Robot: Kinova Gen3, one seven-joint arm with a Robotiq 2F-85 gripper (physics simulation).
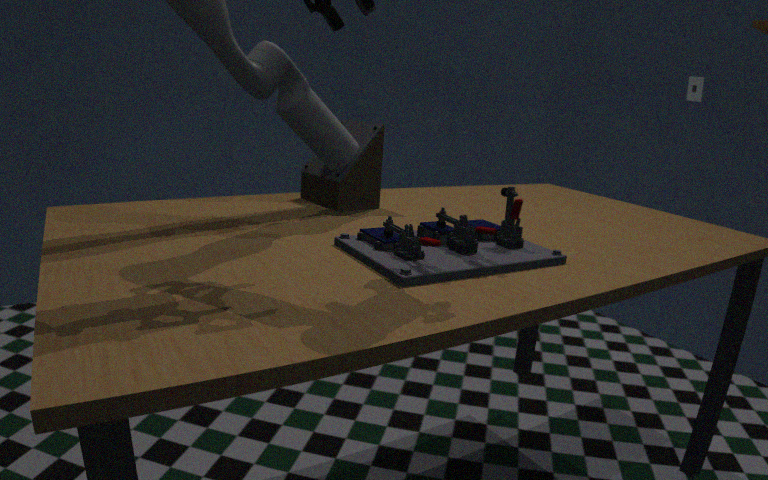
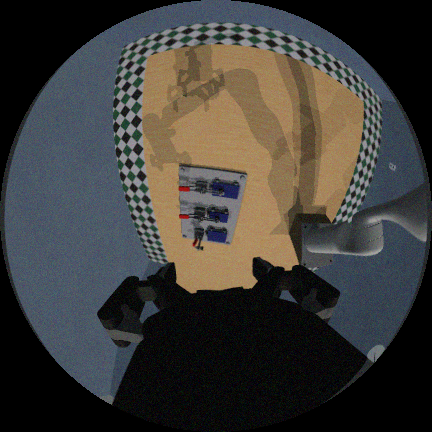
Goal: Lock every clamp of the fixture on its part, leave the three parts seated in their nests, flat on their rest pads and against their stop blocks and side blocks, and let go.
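Pixels of known places: gripper, fingertip midpoint: (image 1: 354,21) (image 2: 214,268); arm's base, origin of the base link: (image 1: 342,155) (image 2: 313,240).
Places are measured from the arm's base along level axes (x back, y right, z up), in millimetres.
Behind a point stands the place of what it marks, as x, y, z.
The fixture plate (image 1: 441,267) @(-505, 169, -108) (image 2: 211,174) @(-398, 214, -108) lies on the table with three blue parts in a row. The largest part (image 1: 373,232) @(-336, 169, -92) (image 2: 230,190) @(-335, 160, -92) is under a clamp (image 1: 408,246) @(-446, 187, -88) (image 2: 201,186) @(-430, 179, -73) with its arm down and red handle (image 1: 429,241) @(-499, 195, -65) (image 2: 184,189) @(-486, 182, -64) lying flat. The middle part (image 1: 431,226) @(-379, 69, -82) (image 2: 224,216) @(-360, 57, -82) has its clamp (image 1: 463,241) @(-470, 84, -86) (image 2: 200,214) @(-450, 71, -63) arm over it, handle low. The third part (image 1: 483,224) @(-396, -58, -87) (image 2: 217,234) @(-393, -43, -87) has its clamp (image 1: 510,234) @(-485, -28, -83) (image 2: 199,234) @(-472, -39, -68) open, arm upright. Pad contact is too small to tell. My gripper (image 1: 351,15) @(-345, 242, 258) (image 2: 214,268) @(-345, 242, 258) is open and empty, high above the table.
The wooden table (image 1: 226,339) @(-542, 539, -123) (image 2: 265,210) @(-196, 56, -123) carries the robot's angled base block (image 1: 359,181) @(-59, -9, -55) (image 2: 315,255) @(13, -42, 45) behind the fixture. Arm shadows fall across the table. The upright clamp arm stands taller than the other two clamps.
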